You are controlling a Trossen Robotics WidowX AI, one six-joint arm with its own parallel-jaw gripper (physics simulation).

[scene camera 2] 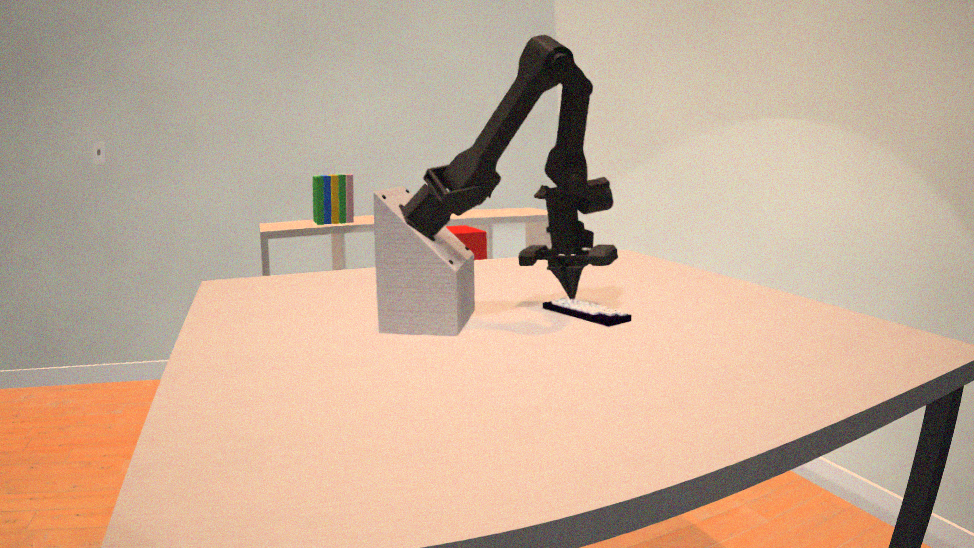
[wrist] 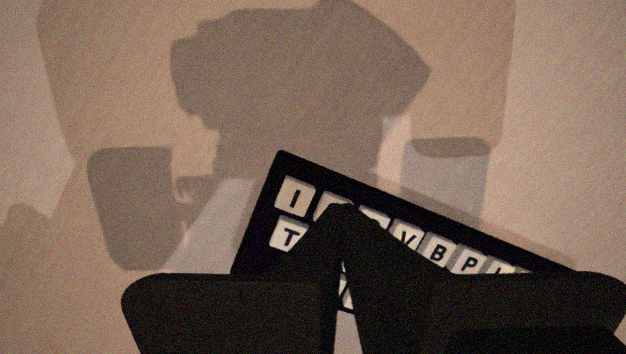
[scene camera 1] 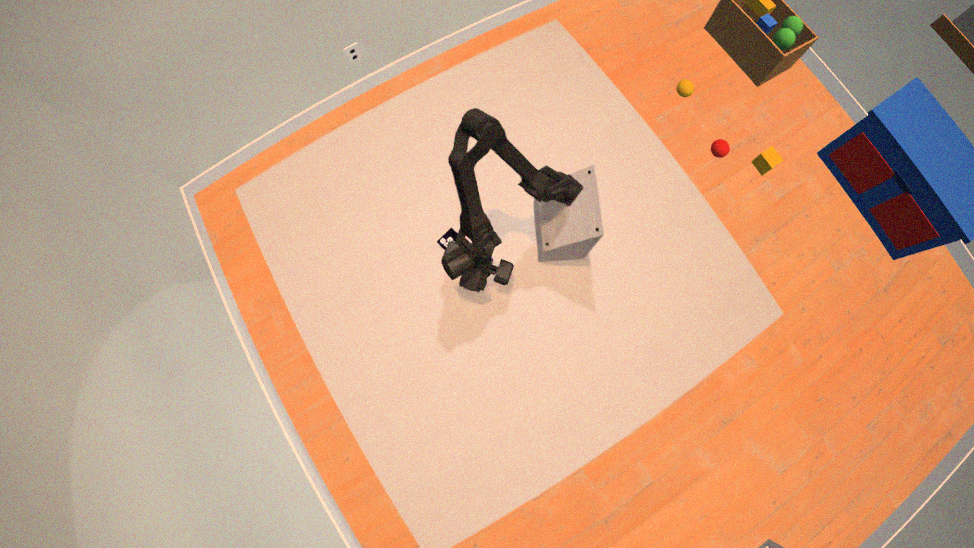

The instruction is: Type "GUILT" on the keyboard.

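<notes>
The black keyboard with white keys lies on the table, partly hidden by the arm and fingers. In the wrist view the I key is at its corner, with the T key below it. The V key, B key and P key show farther right. My gripper is shut and empty, pointing down. Its tips are very close above the keyboard, covering most of the key right of I, whose letter is hidden. I cannot tell whether they touch it.
The arm's grey pedestal stands on the table beside the keyboard. Behind the table are a shelf with books and a red box. A toy bin and blue furniture stand on the floor.
</notes>
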